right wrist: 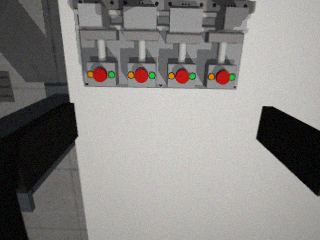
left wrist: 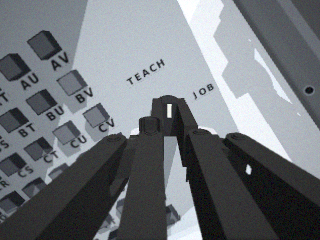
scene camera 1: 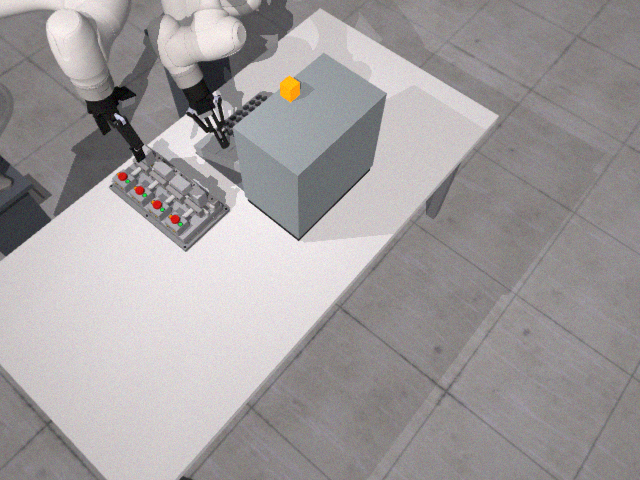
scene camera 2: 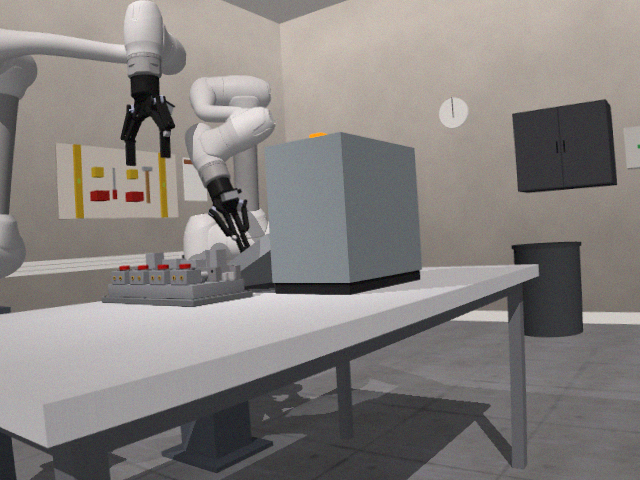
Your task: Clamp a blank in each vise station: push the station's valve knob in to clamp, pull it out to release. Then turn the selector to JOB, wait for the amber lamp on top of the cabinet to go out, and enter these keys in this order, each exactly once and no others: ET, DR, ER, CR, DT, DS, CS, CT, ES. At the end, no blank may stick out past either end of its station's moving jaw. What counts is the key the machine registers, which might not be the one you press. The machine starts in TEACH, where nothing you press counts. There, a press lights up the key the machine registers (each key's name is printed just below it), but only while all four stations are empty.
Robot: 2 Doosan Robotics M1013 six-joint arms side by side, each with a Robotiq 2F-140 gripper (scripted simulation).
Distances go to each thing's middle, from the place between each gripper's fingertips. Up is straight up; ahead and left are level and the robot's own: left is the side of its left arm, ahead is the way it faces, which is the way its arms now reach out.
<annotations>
Right now the key panel (scene camera 1: 225, 161) is 40 mm ahead of my left hand, 110 mm to the left of it and 70 mm below it.
Right now the key panel is 80 mm ahead of my right hand (scene camera 2: 147, 161), 420 mm to the left of it and 310 mm below it.
</annotations>
